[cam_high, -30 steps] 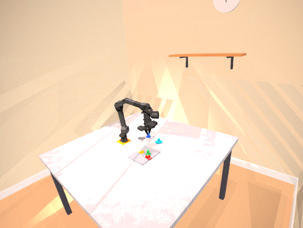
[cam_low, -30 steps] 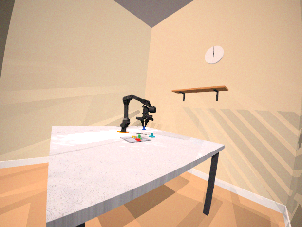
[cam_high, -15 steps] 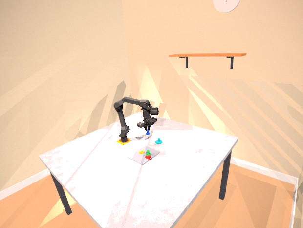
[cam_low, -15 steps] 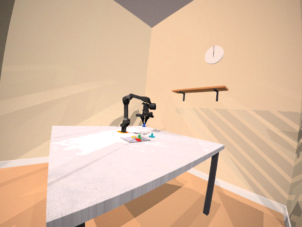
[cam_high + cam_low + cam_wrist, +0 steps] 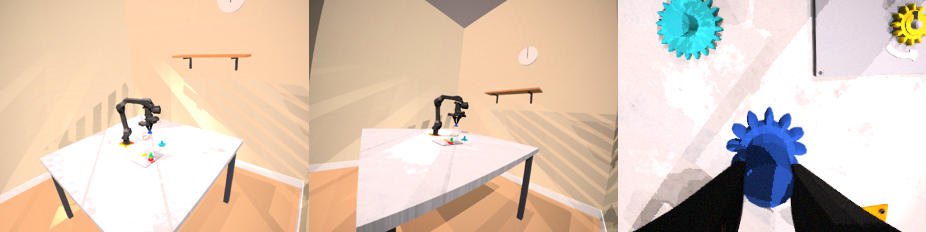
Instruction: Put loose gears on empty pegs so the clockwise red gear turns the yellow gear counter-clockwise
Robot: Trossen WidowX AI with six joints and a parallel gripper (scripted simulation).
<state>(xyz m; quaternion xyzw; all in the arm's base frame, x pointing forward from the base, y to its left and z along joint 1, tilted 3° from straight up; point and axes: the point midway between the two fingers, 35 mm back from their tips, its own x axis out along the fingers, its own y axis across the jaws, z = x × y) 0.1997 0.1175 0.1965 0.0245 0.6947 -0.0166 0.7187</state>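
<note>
My gripper tip is now 140 mm short of the green gear, 130 mm to the left of it and 130 mm above it. From my gripper tip the other things lie so: yellow gear (80 mm ahead, 150 mm to the right, 140 mm below); then small blue gear (10 mm below); then teal gear (70 mm ahead, 70 mm to the left, 140 mm below).
</note>
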